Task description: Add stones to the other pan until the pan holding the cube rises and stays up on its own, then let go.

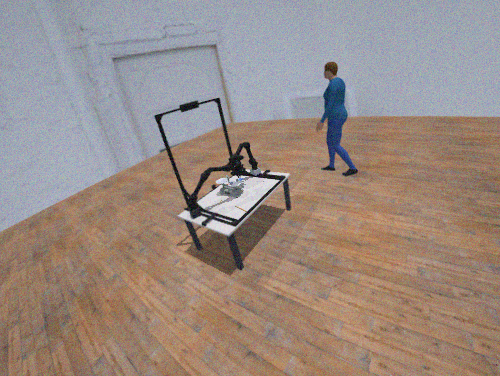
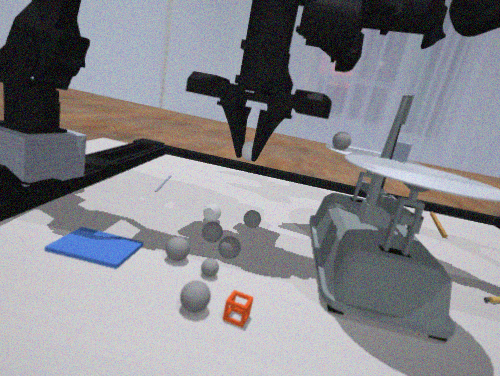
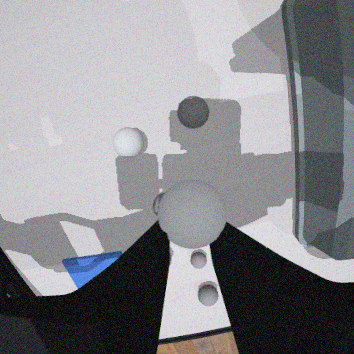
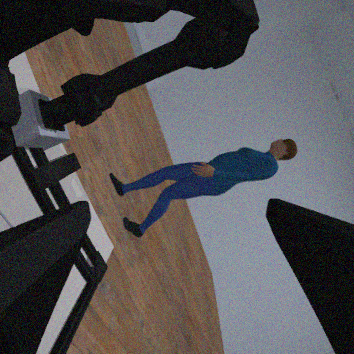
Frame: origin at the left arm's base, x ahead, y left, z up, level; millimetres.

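Where they show: left gripper, fingertip midpoint: (image 1: 239,177) (image 2: 246,159) (image 3: 188,224); right gripper, fingertip midpoint: (image 1: 243,160) (image 4: 179,208); left arm's base, link origin: (image 1: 255,168) (image 2: 31,128) (image 4: 50,115); right arm's base, link origin: (image 1: 193,208).
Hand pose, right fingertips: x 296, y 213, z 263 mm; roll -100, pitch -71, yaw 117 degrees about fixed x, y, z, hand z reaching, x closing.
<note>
Things, the pixels of their centre, and the offset from my right fingertips. Level surfaces: height alone.
- grey stone, body centre: (image 3: 191,213) (image 2: 250,151) 14 mm ahead, 134 mm right, 227 mm down
- grey balance scale, body centre: (image 2: 384,187) (image 1: 229,184) 198 mm ahead, 106 mm right, 234 mm down
- orange frame cube, body centre: (image 2: 238,308) 97 mm ahead, 317 mm right, 341 mm down
- flat blue pad, body centre: (image 2: 97,246) (image 3: 98,273) 86 mm back, 298 mm right, 349 mm down
- table, surface height: 351 mm down
My left gripper (image 2: 246,151) (image 3: 188,224) is shut on a grey stone (image 3: 191,213) (image 2: 247,150) and holds it high above the table, left of the scale. The grey balance scale (image 2: 360,261) (image 3: 323,140) (image 1: 231,188) stands at the right. Its near round pan (image 2: 398,169) is bare; one stone (image 2: 342,140) rests on the far pan. An orange frame cube (image 2: 238,308) lies on the table in front. Several loose grey stones (image 2: 195,295) (image 2: 178,248) (image 3: 192,112) lie below the left gripper. My right gripper (image 4: 179,208) is open and empty, raised and pointing out at the room.
A flat blue pad (image 2: 99,246) (image 3: 88,268) lies at the left of the table (image 1: 263,186). A black frame (image 2: 136,149) runs along the table's back edge. A person in blue (image 1: 334,119) (image 4: 218,173) walks on the floor beyond the table.
</note>
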